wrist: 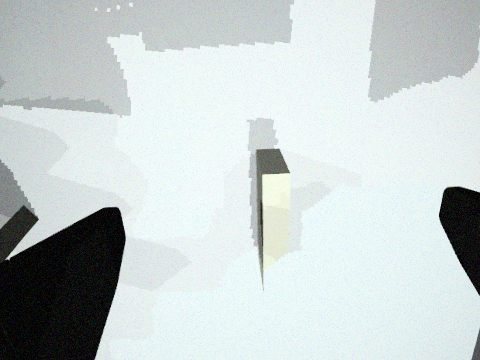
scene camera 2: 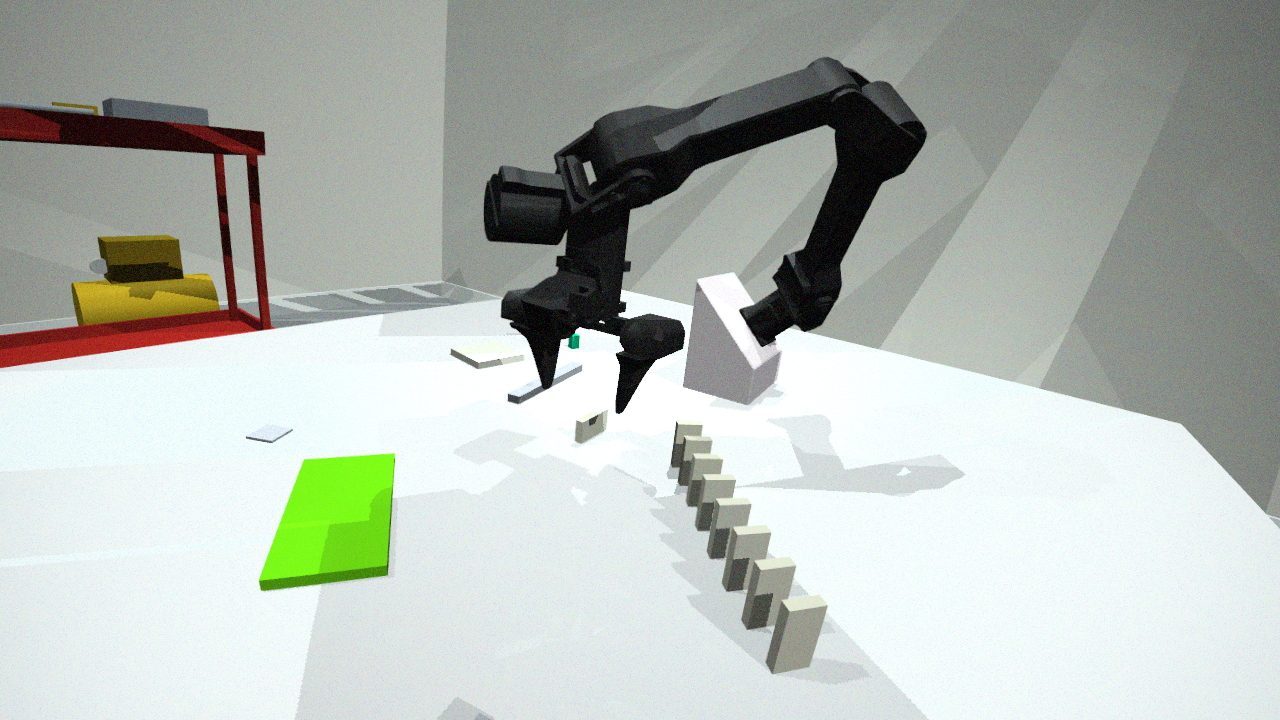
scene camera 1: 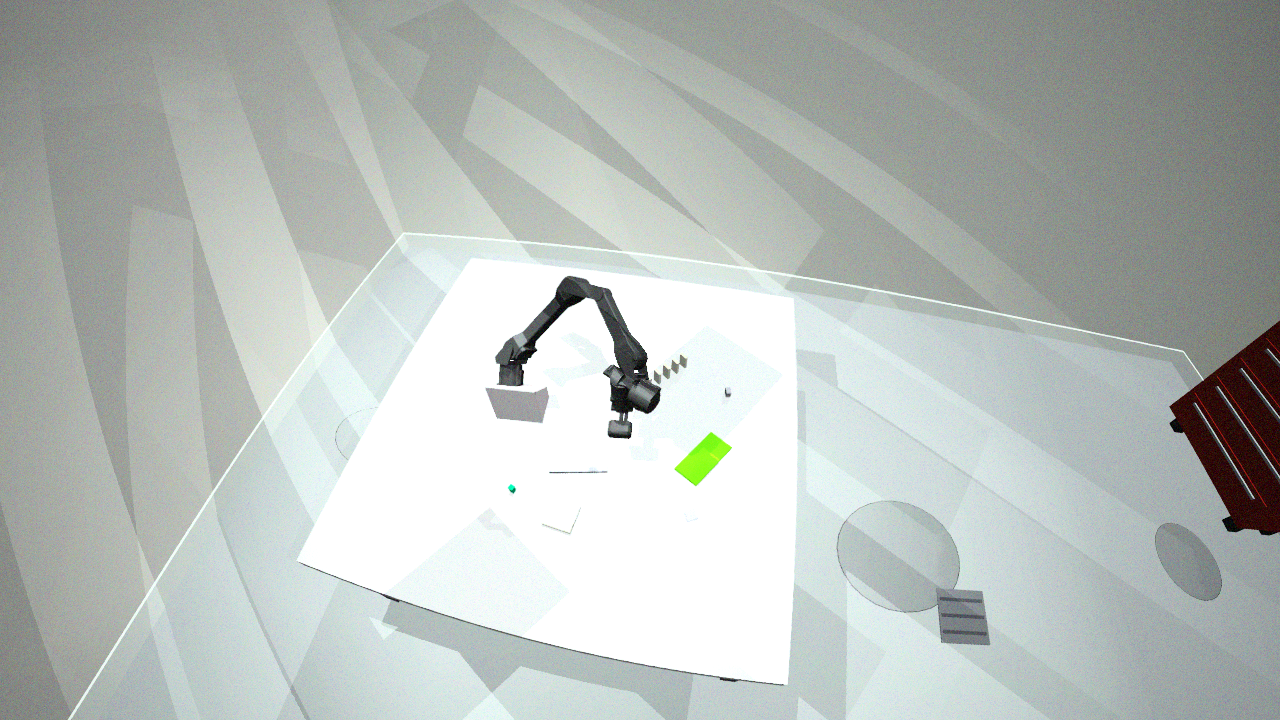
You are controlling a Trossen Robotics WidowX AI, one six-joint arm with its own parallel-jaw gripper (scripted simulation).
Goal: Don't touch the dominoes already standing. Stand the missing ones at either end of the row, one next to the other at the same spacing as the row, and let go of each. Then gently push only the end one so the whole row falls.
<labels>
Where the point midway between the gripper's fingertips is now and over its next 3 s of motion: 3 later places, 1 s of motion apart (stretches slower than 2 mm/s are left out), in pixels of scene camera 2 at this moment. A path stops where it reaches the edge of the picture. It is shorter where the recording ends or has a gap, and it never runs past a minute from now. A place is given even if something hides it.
My gripper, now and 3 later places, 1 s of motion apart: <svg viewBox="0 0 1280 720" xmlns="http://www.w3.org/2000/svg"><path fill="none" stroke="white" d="M581 400L581 435L566 284L520 303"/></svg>
</labels>
